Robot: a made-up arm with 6 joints.
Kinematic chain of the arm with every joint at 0, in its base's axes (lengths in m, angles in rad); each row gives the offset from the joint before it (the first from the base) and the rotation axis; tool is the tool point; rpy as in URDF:
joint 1: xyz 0 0 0.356 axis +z
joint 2: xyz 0 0 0 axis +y
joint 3: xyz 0.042 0 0.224 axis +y
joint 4: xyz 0.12 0 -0.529 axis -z
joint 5: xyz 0 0 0 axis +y
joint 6: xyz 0.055 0 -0.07 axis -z
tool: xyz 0 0 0 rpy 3.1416 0 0
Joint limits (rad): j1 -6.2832..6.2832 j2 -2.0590..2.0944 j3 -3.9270..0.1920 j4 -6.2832..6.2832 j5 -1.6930..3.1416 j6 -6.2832..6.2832
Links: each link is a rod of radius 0.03 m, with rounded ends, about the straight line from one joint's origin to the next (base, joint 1, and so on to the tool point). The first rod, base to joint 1, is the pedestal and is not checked.
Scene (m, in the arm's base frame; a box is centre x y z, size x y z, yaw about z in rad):
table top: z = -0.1
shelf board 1: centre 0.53 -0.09 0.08 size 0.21 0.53 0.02 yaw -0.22
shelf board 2: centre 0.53 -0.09 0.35 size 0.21 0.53 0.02 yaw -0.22
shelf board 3: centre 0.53 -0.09 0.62 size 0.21 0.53 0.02 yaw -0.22
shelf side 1: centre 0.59 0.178 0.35 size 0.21 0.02 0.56 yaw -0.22
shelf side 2: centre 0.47 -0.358 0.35 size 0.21 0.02 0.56 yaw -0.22
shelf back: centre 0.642 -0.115 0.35 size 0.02 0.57 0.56 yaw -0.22
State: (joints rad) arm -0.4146 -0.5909 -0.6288 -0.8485 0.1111 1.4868
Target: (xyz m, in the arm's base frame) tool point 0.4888 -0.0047 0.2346
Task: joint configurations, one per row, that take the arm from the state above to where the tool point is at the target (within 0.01 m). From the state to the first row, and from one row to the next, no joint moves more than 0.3 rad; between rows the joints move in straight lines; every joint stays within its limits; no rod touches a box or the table.
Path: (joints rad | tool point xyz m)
1: -0.4717 -0.7960 -0.4669 -0.9022 -0.1337 1.4868 | 0.4512 -0.1739 0.5157
2: -0.5287 -1.0012 -0.3049 -0.9559 -0.3786 1.4868 | 0.4037 -0.1630 0.5208
3: -0.5858 -1.2063 -0.1430 -1.0096 -0.6234 1.4868 | 0.3585 -0.1510 0.5149
4: -0.6429 -1.4114 0.0190 -1.0633 -0.8683 1.4868 | 0.3174 -0.1406 0.4992
5: -0.3973 -1.1350 0.0862 -1.0953 -0.8922 1.4868 | 0.3574 -0.0641 0.3636
6: -0.1517 -0.8586 0.1535 -1.1273 -0.9162 1.4868 | 0.3290 0.0310 0.2346
7: -0.1346 -0.7230 0.0101 -1.0644 -0.6590 1.4868 | 0.3727 0.0257 0.2411
8: -0.1175 -0.5874 -0.1333 -1.0014 -0.4018 1.4868 | 0.4149 0.0172 0.2430
9: -0.1003 -0.4518 -0.2767 -0.9385 -0.1447 1.4868 | 0.4539 0.0066 0.2406
10: -0.0832 -0.3162 -0.4201 -0.8755 0.1125 1.4868 | 0.4888 -0.0047 0.2346

